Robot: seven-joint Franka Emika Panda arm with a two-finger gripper.
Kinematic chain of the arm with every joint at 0, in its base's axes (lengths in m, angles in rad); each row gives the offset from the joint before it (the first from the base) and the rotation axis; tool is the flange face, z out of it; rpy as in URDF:
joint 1: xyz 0 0 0.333 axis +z
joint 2: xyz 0 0 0 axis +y
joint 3: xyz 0 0 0.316 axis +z
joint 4: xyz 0.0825 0 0 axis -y
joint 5: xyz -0.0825 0 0.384 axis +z
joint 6: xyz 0 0 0 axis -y
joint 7: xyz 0.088 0 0 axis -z
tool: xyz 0 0 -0.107 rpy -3.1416 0 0
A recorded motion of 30 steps. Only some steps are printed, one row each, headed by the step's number.
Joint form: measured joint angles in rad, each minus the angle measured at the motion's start. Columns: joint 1, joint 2, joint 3, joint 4, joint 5, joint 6, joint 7.
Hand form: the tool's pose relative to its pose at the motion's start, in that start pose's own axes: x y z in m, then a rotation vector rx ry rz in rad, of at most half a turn. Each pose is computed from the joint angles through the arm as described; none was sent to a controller.
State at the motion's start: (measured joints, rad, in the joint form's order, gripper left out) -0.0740 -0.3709 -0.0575 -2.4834 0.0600 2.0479 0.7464
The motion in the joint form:
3: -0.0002 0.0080 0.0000 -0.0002 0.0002 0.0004 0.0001
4: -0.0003 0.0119 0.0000 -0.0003 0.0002 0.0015 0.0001
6: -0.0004 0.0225 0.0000 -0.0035 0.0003 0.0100 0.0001
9: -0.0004 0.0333 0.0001 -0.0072 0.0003 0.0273 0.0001
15: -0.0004 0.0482 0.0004 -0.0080 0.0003 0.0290 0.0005
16: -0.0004 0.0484 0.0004 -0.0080 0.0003 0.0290 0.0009
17: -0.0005 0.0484 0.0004 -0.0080 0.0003 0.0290 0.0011
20: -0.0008 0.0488 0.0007 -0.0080 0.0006 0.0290 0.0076
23: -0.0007 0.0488 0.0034 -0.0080 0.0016 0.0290 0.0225
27: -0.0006 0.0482 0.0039 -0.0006 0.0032 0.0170 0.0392
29: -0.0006 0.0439 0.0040 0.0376 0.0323 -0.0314 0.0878
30: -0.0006 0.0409 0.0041 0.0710 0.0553 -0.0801 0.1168
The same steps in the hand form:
3: 0.0008 -0.0004 0.0033 -0.0056 -0.0054 0.0010
4: 0.0013 -0.0007 0.0049 -0.0078 -0.0073 0.0014
6: 0.0025 -0.0013 0.0099 -0.0119 -0.0105 0.0026
9: 0.0043 -0.0025 0.0146 -0.0107 -0.0077 0.0035
15: 0.0055 -0.0032 0.0210 -0.0212 -0.0170 0.0048
16: 0.0055 -0.0032 0.0210 -0.0213 -0.0172 0.0052
17: 0.0056 -0.0032 0.0210 -0.0213 -0.0172 0.0055
20: 0.0056 -0.0032 0.0212 -0.0215 -0.0175 0.0122
23: 0.0047 -0.0041 0.0213 -0.0219 -0.0172 0.0250
27: 0.0046 -0.0048 0.0187 -0.0238 -0.0210 0.0415
29: 0.0045 -0.0089 0.0034 -0.0092 -0.0442 0.1006
30: 0.0035 -0.0119 -0.0093 -0.0032 -0.0690 0.1356

